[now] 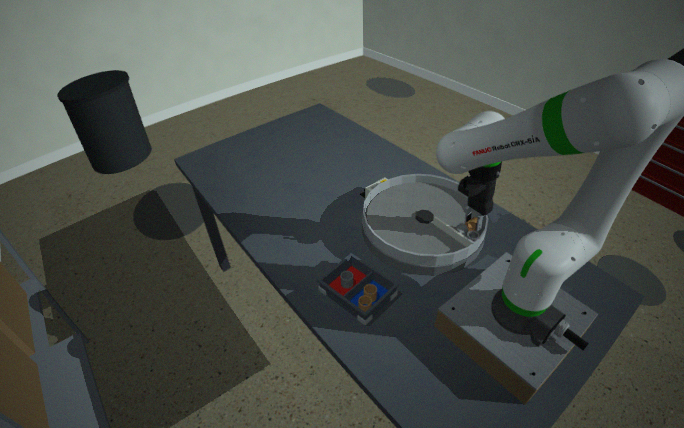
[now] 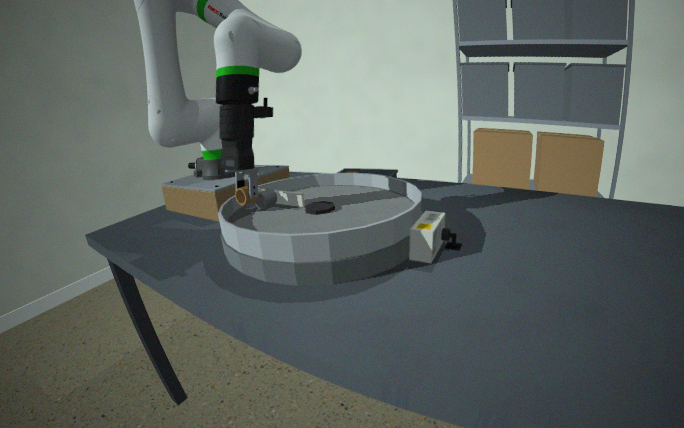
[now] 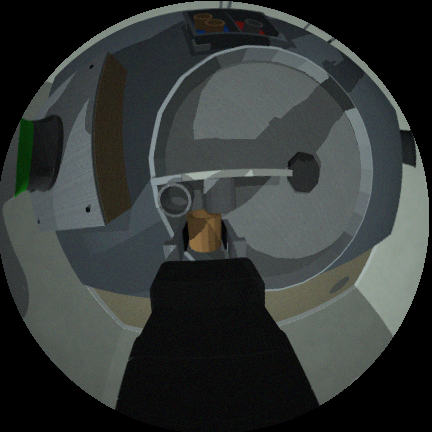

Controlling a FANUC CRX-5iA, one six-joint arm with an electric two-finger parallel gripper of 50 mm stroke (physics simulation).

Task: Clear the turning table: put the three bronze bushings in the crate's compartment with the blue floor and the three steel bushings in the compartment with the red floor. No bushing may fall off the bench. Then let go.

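My gripper is shut on a bronze bushing, which lies on its side low inside the rim of the turning table. Just beyond it, a steel bushing lies on its side; another steel bushing stands upright between the rim and the bar. In the crate, two bronze bushings stand on the blue floor and one steel bushing on the red floor.
A straight bar crosses the table from rim to hub. A white box stands outside the rim. The robot's base plate is beside the turning table.
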